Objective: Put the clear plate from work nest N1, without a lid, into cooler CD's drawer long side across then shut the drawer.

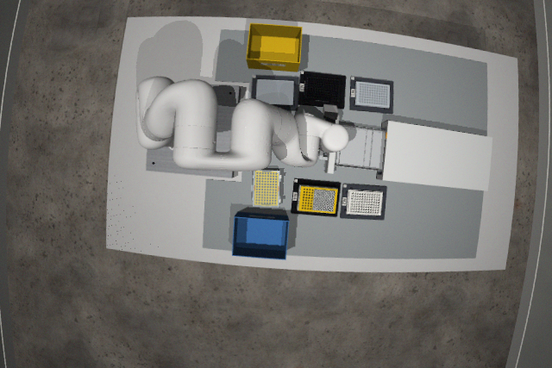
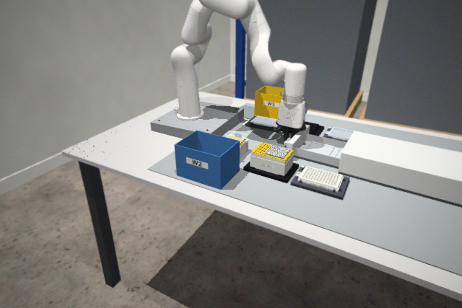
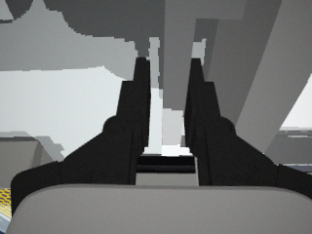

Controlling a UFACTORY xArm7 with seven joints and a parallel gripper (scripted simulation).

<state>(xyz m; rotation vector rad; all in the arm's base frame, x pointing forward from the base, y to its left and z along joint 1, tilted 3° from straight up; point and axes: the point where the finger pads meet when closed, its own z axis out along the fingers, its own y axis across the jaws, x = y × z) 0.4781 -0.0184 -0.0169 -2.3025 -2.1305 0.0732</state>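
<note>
My gripper is now 190 mm short of the clear plate, 180 mm to the right of it and 30 mm above it. The rest, counted from my hand: drawer: 150 mm ahead, 20 mm below, 10 mm to the right; then black plate: 190 mm to the left, 30 mm below; then tip box: 190 mm to the right, 10 mm behind, 10 mm above.
</note>
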